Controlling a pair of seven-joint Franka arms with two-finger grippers.
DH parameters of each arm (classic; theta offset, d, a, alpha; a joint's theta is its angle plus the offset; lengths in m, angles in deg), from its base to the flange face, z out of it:
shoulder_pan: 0 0.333 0 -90
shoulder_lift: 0 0 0 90
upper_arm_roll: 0 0.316 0.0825 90
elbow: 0 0 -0.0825 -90
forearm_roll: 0 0.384 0 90
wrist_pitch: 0 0 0.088 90
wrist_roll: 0 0.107 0 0
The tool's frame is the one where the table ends.
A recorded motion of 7 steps. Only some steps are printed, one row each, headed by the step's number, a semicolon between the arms.
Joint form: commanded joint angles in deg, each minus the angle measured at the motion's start. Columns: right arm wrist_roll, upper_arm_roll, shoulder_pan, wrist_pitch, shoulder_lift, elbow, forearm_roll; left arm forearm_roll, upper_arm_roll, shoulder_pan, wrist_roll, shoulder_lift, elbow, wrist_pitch.
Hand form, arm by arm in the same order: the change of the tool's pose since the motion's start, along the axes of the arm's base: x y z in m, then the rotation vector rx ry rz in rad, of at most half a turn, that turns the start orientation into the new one. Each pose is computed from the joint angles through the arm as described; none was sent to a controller.
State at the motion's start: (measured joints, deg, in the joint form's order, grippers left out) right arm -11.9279 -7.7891 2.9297 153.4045 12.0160 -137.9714 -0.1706; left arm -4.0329 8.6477 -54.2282 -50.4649 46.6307 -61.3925 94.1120
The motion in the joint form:
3: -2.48 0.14 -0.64 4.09 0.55 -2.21 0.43; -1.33 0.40 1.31 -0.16 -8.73 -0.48 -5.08
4: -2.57 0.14 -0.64 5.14 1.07 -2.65 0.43; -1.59 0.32 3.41 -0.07 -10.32 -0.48 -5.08
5: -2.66 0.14 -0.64 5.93 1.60 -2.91 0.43; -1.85 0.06 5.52 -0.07 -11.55 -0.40 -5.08
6: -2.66 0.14 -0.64 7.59 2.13 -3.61 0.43; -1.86 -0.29 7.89 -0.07 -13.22 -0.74 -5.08
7: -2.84 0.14 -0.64 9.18 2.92 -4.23 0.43; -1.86 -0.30 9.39 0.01 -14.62 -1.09 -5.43
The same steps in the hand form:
3: -0.0096 -0.0041 -0.0116 -0.0023 -0.0221 0.0287; 0.0011 0.0265 0.1013 -0.0655 -0.0112 0.0391
4: -0.0119 -0.0041 -0.0169 -0.0038 -0.0235 0.0306; 0.0174 0.0461 0.1210 -0.0913 -0.0250 0.0735
5: -0.0135 -0.0041 -0.0216 -0.0051 -0.0234 0.0324; 0.0322 0.0648 0.1368 -0.1137 -0.0356 0.1069
6: -0.0168 -0.0040 -0.0273 -0.0072 -0.0308 0.0329; 0.0470 0.0877 0.1544 -0.1338 -0.0492 0.1434
7: -0.0204 -0.0040 -0.0348 -0.0097 -0.0337 0.0366; 0.0555 0.1052 0.1683 -0.1438 -0.0575 0.1681

